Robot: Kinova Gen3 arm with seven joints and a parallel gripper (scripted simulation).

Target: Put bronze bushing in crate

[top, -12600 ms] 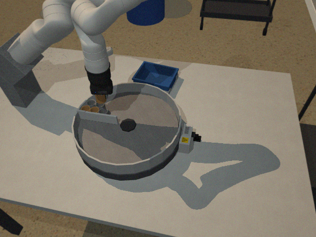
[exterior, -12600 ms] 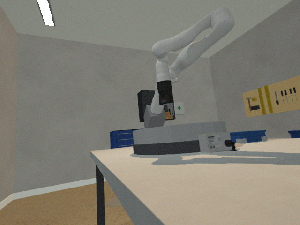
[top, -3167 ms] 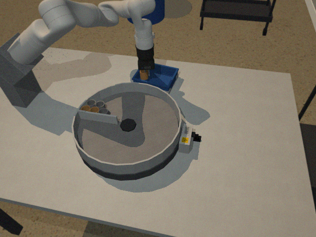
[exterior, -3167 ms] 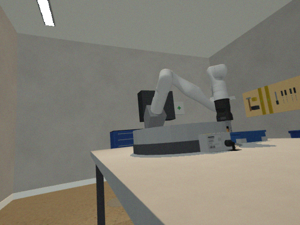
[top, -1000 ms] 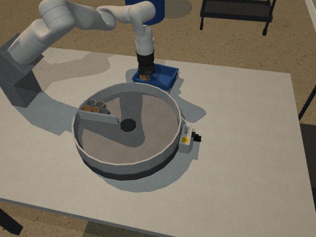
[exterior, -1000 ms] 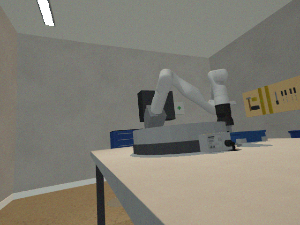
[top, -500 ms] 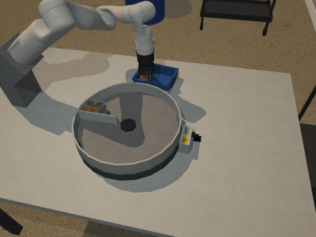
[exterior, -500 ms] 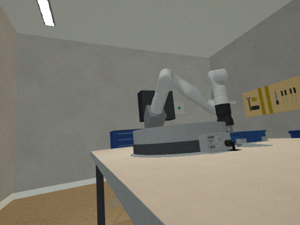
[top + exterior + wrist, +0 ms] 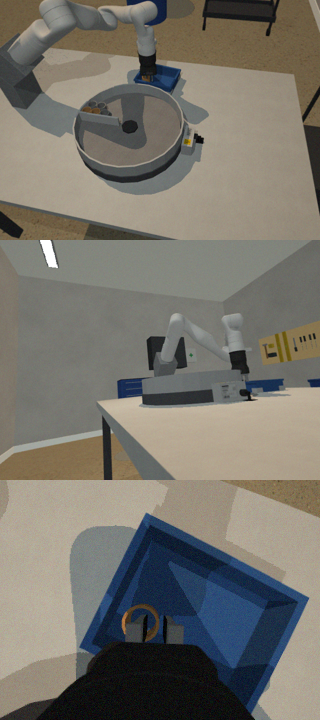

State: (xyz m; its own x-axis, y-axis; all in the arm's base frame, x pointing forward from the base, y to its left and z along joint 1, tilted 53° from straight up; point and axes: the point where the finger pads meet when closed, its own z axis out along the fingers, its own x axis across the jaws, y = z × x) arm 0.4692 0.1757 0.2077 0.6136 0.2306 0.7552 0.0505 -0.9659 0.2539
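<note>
Now: hand 4 cm short of the blue crate, 1 cm to the right of it and 2 cm above it. From my hand the other things lie so: turning table: 4 cm behind, 33 cm to the right, 1 cm above.
</note>
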